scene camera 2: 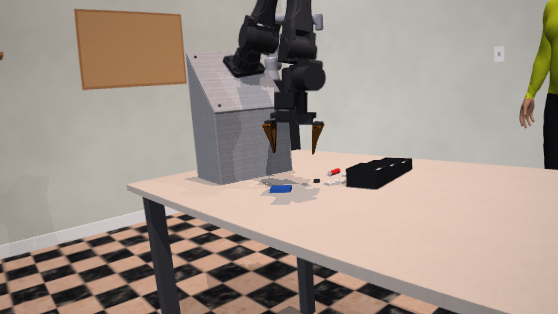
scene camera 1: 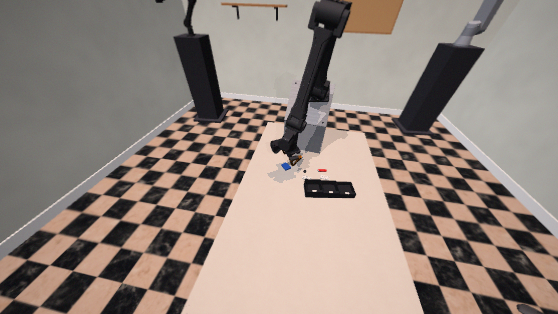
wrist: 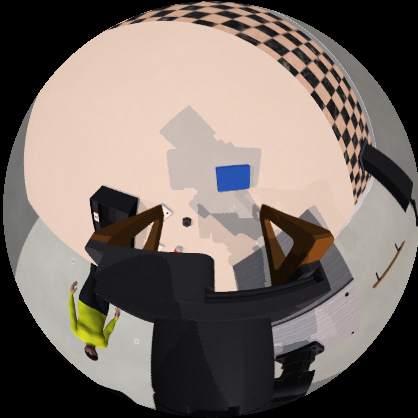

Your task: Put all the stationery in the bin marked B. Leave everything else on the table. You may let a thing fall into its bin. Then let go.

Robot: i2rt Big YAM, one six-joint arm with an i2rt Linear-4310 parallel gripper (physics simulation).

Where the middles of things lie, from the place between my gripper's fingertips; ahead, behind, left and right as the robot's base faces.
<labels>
My hand is 90 mm above the flat blue block (wrist: 228, 177), 40 mm past it and 10 mm to the left of it. From my hand the other things lie so: black three-compartment bin tray (scene camera 2: 375, 174): 220 mm to the left, 120 mm ahead, 70 mm below.
</labels>
